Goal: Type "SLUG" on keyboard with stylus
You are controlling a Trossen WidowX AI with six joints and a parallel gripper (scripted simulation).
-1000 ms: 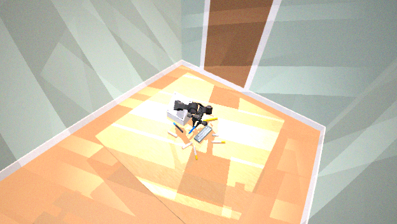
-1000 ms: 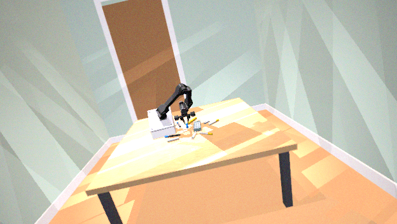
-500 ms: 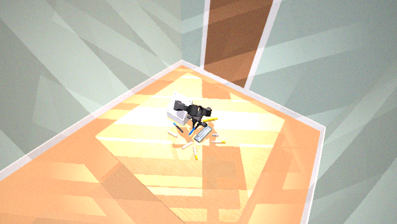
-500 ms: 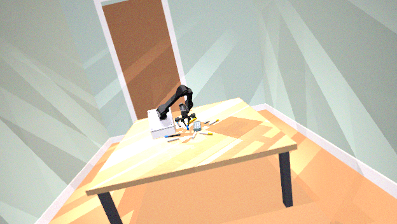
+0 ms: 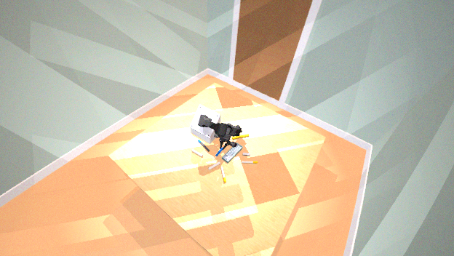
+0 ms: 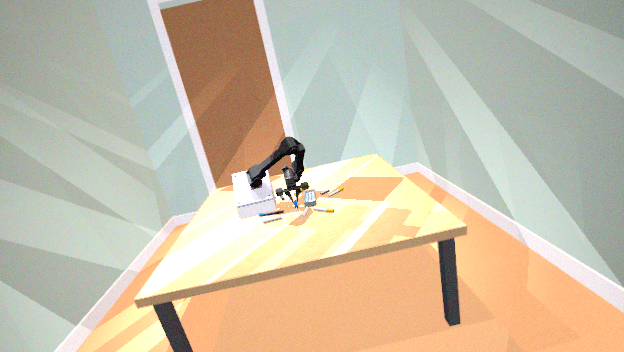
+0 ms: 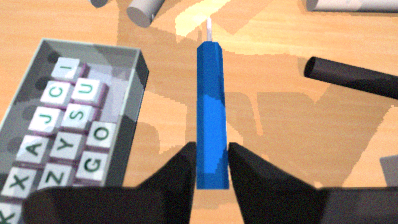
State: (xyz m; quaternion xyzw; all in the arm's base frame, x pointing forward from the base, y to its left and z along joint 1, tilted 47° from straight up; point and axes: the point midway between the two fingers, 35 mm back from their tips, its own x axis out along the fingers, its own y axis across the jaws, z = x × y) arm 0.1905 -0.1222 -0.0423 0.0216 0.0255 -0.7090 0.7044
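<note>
Right now my gripper tip is 60 mm to the left of the blue stylus. Also, from my gripper tip: L key: 110 mm to the left, 110 mm ahead; yellow pen: 210 mm to the left, 60 mm ahead, 10 mm below; flat grey block: 180 mm ahead, 80 mm to the left, 10 mm below.
</note>
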